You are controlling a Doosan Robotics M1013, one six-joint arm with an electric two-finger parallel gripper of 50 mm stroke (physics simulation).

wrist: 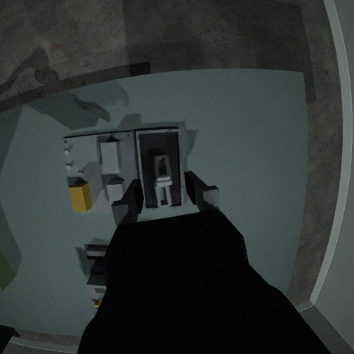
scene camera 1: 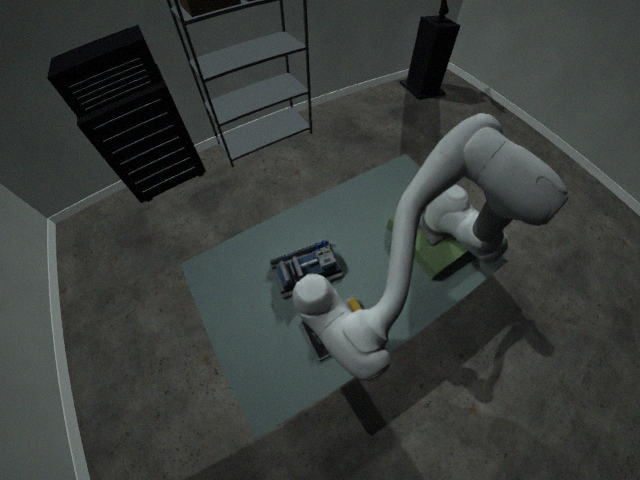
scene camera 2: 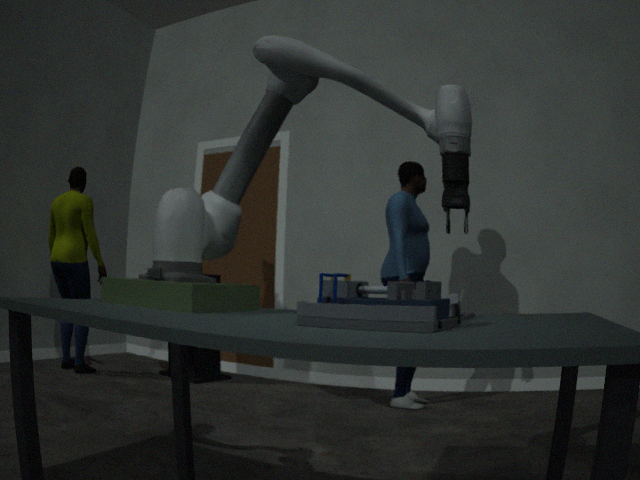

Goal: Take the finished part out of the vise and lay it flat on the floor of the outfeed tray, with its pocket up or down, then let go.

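Places are measured from the arm's base along level axes (x ahead, y left, z up), in centimetres.
Pixels of known places: gripper, fingertip midpoint: (scene camera 2: pixel 457 233); arm's base, origin of the base link: (scene camera 1: pixel 435 225) (scene camera 2: pixel 176 281).
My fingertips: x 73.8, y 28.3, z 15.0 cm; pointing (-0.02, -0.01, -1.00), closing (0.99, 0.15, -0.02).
Observation:
For each thing: its middle in the pictures, then the offset to it from my fingertips. "spot": a spot on its surface instead.
- outfeed tray, surface spot: (scene camera 1: pixel 316 345) spot: dy +0.6, dx +2.8, dz -22.0 cm
- vise, body centre: (scene camera 2: pixel 383 303) (scene camera 1: pixel 305 266) dy -34.0, dx -5.8, dz -17.7 cm
- yellow block, body centre: (scene camera 1: pixel 354 306) dy -8.7, dx -19.1, dz -20.0 cm
The outfeed tray (wrist: pixel 182 160) (scene camera 1: pixel 316 345) is a dark box with a light rim, partly hidden by the arm in scene camera 1. In the wrist view two grey pocketed parts are in it, end to end: a farther part (wrist: pixel 164 178) and a nearer part (wrist: pixel 158 195). Both pockets show from above; whether they touch or overlap, or the farther one is tilted, I cannot tell. My gripper (scene camera 2: pixel 457 230) (wrist: pixel 163 185) is open and empty, high above the tray's near end. The vise (scene camera 1: pixel 305 263) (scene camera 2: pixel 413 290) (wrist: pixel 97 287) shows no clear part between its jaws.
Left of the tray in the wrist view, a grey plate (wrist: pixel 87 150) bears two grey blocks (wrist: pixel 110 156) (wrist: pixel 115 189), small pins and a yellow block (wrist: pixel 80 197) (scene camera 1: pixel 354 304). The arm stands on a green base (scene camera 1: pixel 439 258) (scene camera 2: pixel 222 297). A person in blue (scene camera 2: pixel 405 232) stands behind the table.

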